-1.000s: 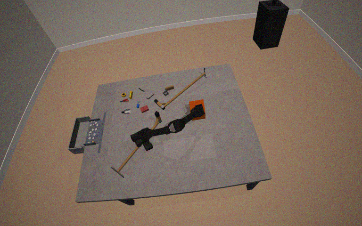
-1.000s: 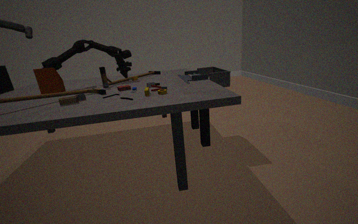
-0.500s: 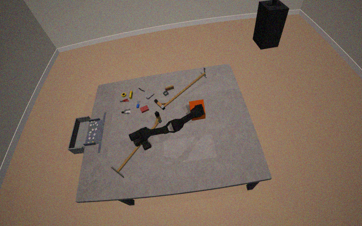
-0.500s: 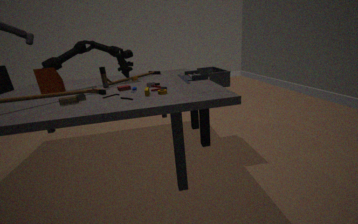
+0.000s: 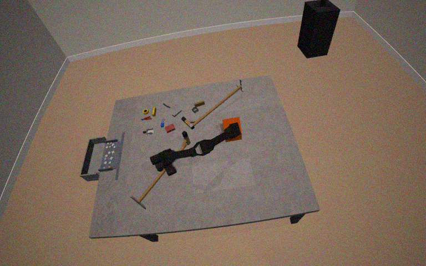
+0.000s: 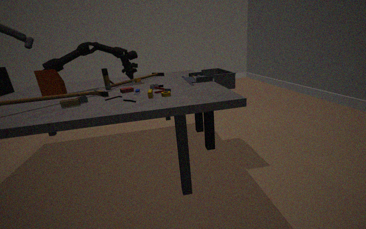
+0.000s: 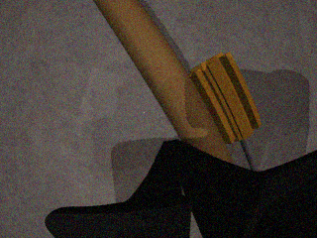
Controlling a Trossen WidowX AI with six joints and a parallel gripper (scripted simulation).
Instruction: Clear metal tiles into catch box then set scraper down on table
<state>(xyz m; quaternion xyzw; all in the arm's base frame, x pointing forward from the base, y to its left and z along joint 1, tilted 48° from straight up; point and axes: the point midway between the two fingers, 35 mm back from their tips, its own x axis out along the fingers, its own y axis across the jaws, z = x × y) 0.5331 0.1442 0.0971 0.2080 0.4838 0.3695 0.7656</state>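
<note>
Now: gripper tip 2 cm short of the long scraper and 5 cm below it. The rest, counted from my gripper tip: blue piece: 2 cm ahead, 46 cm to the right, 1 cm below; yellow screwdriver: 3 cm ahead, 3 cm to the right; red block: 4 cm behind, 38 cm to the right.
</note>
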